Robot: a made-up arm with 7 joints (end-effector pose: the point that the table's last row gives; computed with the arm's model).
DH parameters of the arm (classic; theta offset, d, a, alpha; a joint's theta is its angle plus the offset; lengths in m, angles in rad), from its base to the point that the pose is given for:
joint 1: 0 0.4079 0 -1.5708
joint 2: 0 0 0 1.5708
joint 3: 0 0.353 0.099 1.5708
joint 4: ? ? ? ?
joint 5: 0 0.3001 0 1.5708
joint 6: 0 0 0.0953 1.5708
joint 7: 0 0 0 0
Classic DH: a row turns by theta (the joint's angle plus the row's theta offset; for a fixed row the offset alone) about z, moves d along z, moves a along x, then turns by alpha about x.
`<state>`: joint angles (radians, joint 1 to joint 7).
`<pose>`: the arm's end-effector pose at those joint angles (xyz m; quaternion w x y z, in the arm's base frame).
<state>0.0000 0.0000 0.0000 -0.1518 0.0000 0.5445 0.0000</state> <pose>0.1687 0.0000 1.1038 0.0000 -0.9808 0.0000 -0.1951</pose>
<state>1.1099 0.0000 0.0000 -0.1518 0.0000 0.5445 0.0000</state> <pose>0.0750 0.1511 1.1038 0.1028 -0.8336 -0.5168 -0.1658</pose>
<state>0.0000 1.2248 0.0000 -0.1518 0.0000 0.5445 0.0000</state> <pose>0.7118 0.0000 0.4852 0.0000 -0.9147 0.0000 0.4042</pose>
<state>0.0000 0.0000 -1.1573 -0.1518 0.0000 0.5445 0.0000</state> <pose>0.0678 -0.1545 1.1038 0.1067 0.8211 -0.5364 0.1633</pose>
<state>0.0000 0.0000 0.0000 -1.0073 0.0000 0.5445 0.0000</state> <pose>0.4035 0.0000 0.9332 0.0000 -0.9733 0.0000 0.2293</pose>
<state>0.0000 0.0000 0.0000 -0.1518 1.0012 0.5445 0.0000</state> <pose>0.1315 0.0686 1.1095 0.1637 -0.8604 -0.4512 -0.1712</pose>
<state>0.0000 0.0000 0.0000 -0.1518 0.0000 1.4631 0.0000</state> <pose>0.1051 0.0000 1.1594 0.0000 -0.7927 0.0000 -0.6097</pose>
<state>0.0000 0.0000 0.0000 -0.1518 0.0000 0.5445 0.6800</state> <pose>0.1687 0.0000 1.1038 0.0651 -0.9246 0.3271 -0.1839</pose>
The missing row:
joint 4: 0 0 -0.0645 -1.5708
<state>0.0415 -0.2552 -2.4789 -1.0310 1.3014 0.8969 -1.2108</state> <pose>-0.4033 -0.3054 0.9064 0.0458 0.7786 -0.1849 0.5979</pose>
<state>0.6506 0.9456 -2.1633 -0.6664 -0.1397 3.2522 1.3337</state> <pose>0.4845 0.1994 0.8657 0.2486 0.3618 0.0788 0.8950</pose>
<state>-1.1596 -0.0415 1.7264 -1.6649 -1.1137 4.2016 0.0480</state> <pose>0.2432 0.2245 0.8210 0.1342 -0.1077 -0.5810 -0.7955</pose>
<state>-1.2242 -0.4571 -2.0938 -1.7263 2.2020 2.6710 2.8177</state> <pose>-0.4589 0.2482 0.5664 0.6873 0.3202 -0.6103 -0.2295</pose>
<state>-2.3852 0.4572 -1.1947 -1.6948 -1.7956 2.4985 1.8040</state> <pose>-0.5440 0.0366 0.6223 0.5543 -0.1801 -0.6310 -0.5120</pose>
